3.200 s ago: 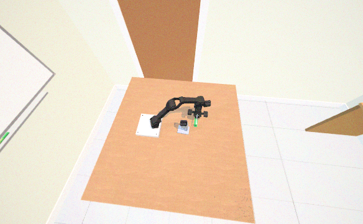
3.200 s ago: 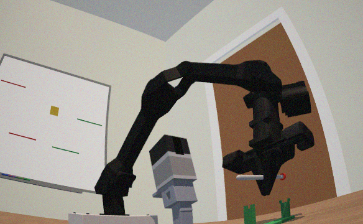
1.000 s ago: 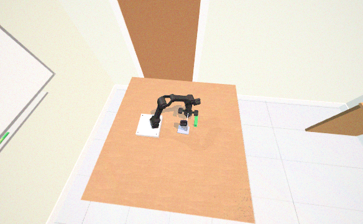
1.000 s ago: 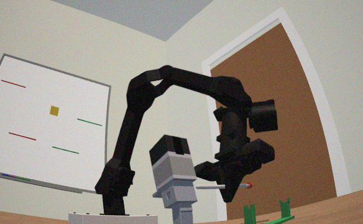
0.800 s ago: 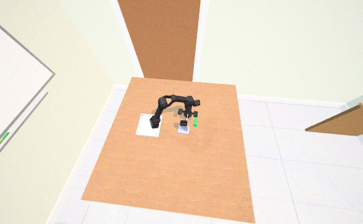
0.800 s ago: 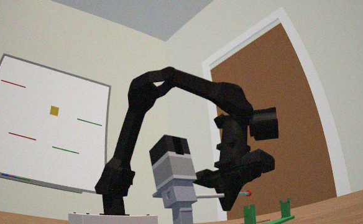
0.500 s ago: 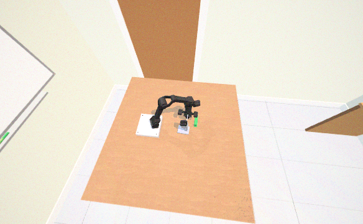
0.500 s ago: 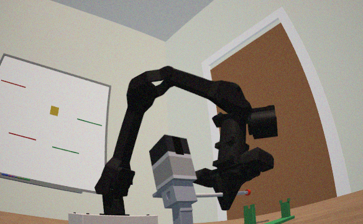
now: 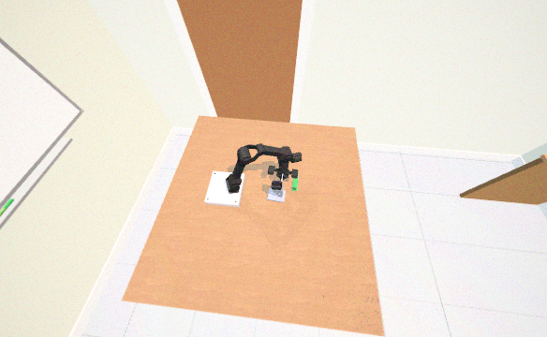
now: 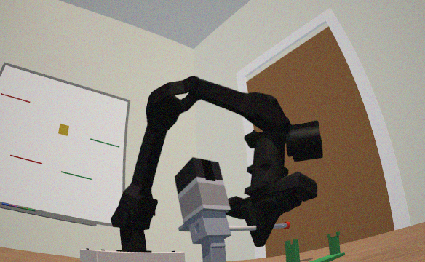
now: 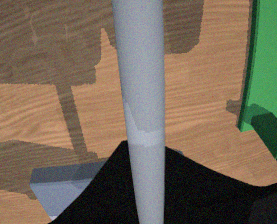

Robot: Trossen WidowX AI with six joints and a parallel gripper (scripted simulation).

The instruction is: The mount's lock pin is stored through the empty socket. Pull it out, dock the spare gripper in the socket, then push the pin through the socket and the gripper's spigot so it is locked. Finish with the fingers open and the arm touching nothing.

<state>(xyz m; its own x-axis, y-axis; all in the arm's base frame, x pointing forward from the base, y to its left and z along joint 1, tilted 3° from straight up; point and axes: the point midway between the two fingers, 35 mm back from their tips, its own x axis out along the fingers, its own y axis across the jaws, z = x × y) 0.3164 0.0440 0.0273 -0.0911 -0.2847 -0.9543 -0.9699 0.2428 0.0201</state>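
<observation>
My gripper tip is now 90 mm to the left of the grey mount and 30 mm past it. Also, from my gripper tip: spare gripper (90 mm to the right, 80 mm above, 30 mm behind); then green stand (100 mm ahead, 20 mm below, 10 mm to the left).
</observation>
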